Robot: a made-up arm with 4 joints. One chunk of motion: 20 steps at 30 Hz.
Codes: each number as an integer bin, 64 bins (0 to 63) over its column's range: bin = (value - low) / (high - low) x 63, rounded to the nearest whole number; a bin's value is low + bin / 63 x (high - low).
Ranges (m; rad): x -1..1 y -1..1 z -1..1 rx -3.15..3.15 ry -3.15..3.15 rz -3.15..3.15
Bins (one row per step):
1: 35 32 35 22 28 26
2: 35 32 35 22 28 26
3: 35 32 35 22 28 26
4: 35 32 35 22 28 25
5: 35 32 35 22 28 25
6: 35 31 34 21 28 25
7: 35 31 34 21 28 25
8: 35 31 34 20 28 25
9: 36 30 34 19 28 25
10: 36 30 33 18 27 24
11: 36 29 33 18 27 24
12: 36 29 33 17 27 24
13: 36 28 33 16 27 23
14: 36 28 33 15 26 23
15: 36 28 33 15 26 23
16: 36 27 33 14 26 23
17: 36 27 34 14 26 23
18: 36 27 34 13 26 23
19: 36 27 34 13 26 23
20: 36 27 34 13 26 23
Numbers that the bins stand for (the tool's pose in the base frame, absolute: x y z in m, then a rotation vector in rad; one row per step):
1: 0.1111 0.0159 0.1111 -0.9500 -0.3500 -0.5500
2: 0.1111 0.0159 0.1111 -0.9500 -0.3500 -0.5500
3: 0.1111 0.0159 0.1111 -0.9500 -0.3500 -0.5500
4: 0.1111 0.0159 0.1111 -0.9500 -0.3500 -0.6500
5: 0.1111 0.0159 0.1111 -0.9500 -0.3500 -0.6500
6: 0.1111 -0.0159 0.0794 -1.0500 -0.3500 -0.6500
7: 0.1111 -0.0159 0.0794 -1.0500 -0.3500 -0.6500
8: 0.1111 -0.0159 0.0794 -1.1500 -0.3500 -0.6500
9: 0.1429 -0.0476 0.0794 -1.2500 -0.3500 -0.6500
10: 0.1429 -0.0476 0.0476 -1.3500 -0.4500 -0.7500
11: 0.1429 -0.0794 0.0476 -1.3500 -0.4500 -0.7500
12: 0.1429 -0.0794 0.0476 -1.4500 -0.4500 -0.7500
13: 0.1429 -0.1111 0.0476 -1.5500 -0.4500 -0.8500
14: 0.1429 -0.1111 0.0476 -1.6500 -0.5500 -0.8500
15: 0.1429 -0.1111 0.0476 -1.6500 -0.5500 -0.8500
16: 0.1429 -0.1429 0.0476 -1.7500 -0.5500 -0.8500
17: 0.1429 -0.1429 0.0794 -1.7500 -0.5500 -0.8500
18: 0.1429 -0.1429 0.0794 -1.8500 -0.5500 -0.8500
19: 0.1429 -0.1429 0.0794 -1.8500 -0.5500 -0.8500
20: 0.1429 -0.1429 0.0794 -1.8500 -0.5500 -0.8500

